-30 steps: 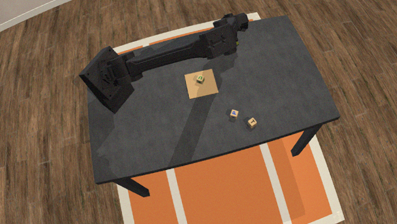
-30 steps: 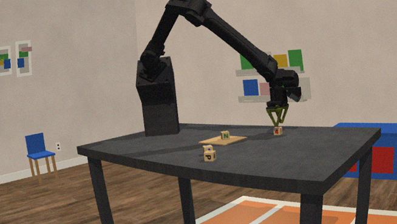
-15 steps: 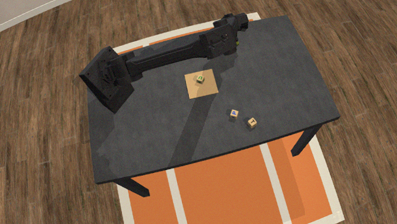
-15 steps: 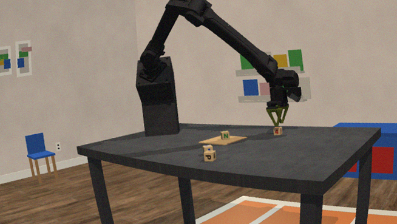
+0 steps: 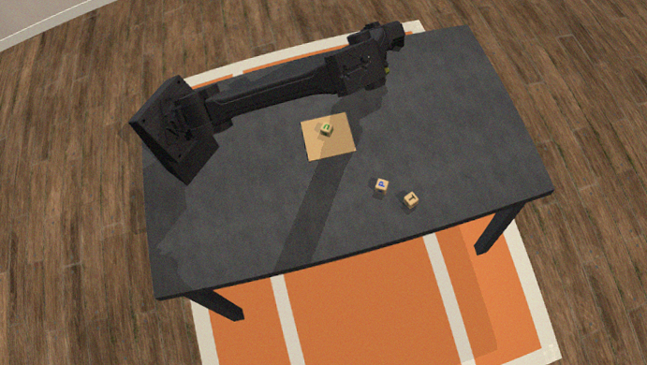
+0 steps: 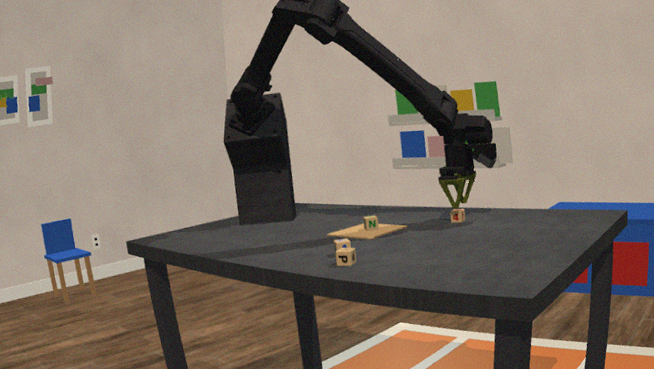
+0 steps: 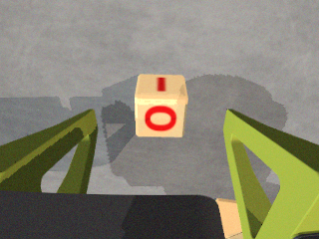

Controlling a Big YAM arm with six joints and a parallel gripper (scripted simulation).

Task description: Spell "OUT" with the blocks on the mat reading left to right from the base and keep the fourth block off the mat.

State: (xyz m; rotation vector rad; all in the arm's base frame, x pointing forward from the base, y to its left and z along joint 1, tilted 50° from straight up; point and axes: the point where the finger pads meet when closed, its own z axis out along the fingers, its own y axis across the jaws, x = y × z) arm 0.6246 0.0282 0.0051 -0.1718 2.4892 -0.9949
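The O block is 1 cm behind my hand and 3 cm below it. The rest, counted from my hand: green-lettered block (21 cm behind, 8 cm to the right, 3 cm below); P block (17 cm behind, 32 cm to the right, 3 cm below); tan mat (22 cm behind, 9 cm to the right, 5 cm below).
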